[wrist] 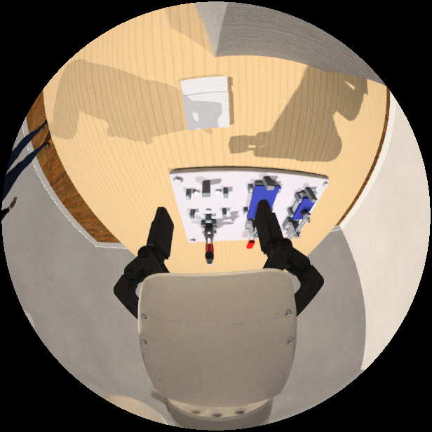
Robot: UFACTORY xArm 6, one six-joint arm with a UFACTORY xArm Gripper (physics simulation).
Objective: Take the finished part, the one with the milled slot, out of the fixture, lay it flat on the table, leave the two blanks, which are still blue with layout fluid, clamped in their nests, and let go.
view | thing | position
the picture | my gripper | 212,212
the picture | finished part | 205,99
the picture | fixture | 232,227
